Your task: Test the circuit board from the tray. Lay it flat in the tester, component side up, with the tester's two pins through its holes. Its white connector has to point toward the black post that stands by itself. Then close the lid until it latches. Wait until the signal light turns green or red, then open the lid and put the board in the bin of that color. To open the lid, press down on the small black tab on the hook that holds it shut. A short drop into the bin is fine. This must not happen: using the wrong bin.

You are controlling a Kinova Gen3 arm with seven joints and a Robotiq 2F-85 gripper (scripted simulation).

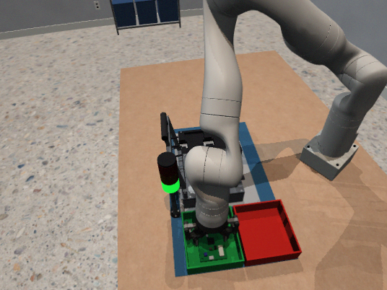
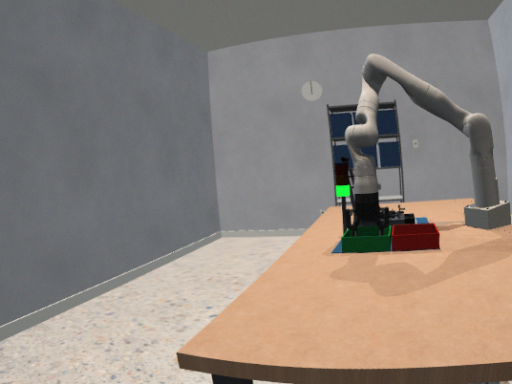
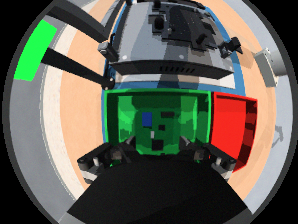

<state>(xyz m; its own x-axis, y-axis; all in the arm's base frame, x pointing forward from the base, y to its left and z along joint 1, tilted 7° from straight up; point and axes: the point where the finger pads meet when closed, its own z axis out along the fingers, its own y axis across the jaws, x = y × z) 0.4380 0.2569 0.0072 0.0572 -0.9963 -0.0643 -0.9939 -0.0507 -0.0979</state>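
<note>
The green bin lies 1 cm below my hand. The rest, counted from my hand: red bin (15 cm behind, 1 cm to the right, 1 cm below); green circuit board (1 cm below); tester lid (20 cm to the right, 16 cm above, 8 cm ahead).
</note>
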